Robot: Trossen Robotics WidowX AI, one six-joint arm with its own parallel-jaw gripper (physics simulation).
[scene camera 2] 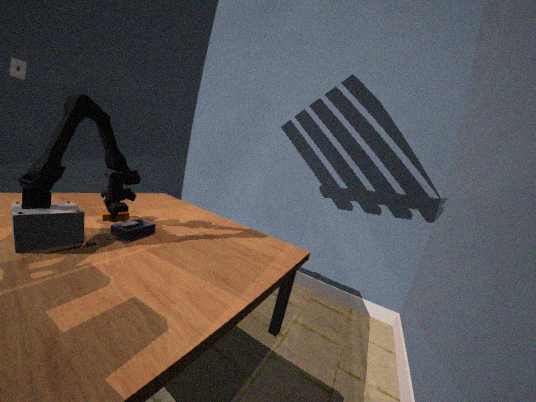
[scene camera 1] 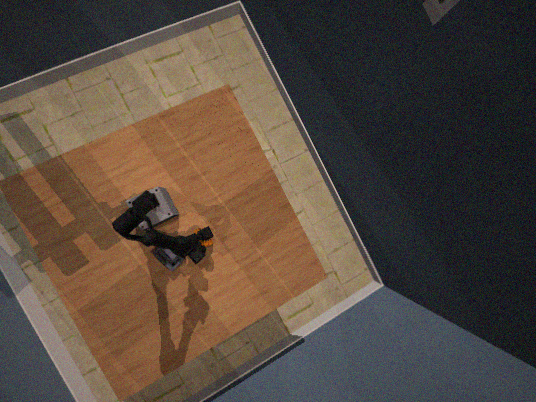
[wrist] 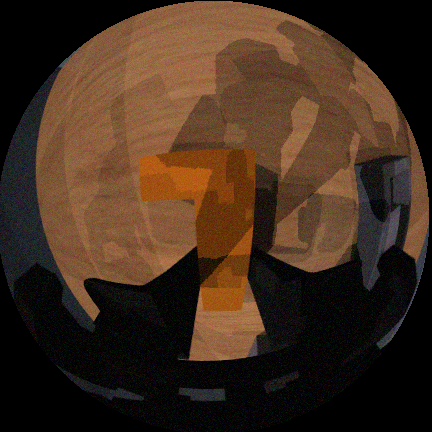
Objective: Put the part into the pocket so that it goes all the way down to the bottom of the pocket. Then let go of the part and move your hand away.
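Observation:
The orange L-shaped part is at or close above the table; I cannot tell whether it touches the wood. My gripper points down and is shut on the long leg of the part, with one black finger on each side; the short leg points left in the wrist view. The dark grey block with the pocket lies beside the part, apart from it, at the right in the wrist view. The arm partly covers the block in scene camera 1.
The grey base box of the arm stands on the wooden table near the block. Shadows of the arm fall across the table. The near table edge shows in scene camera 2.

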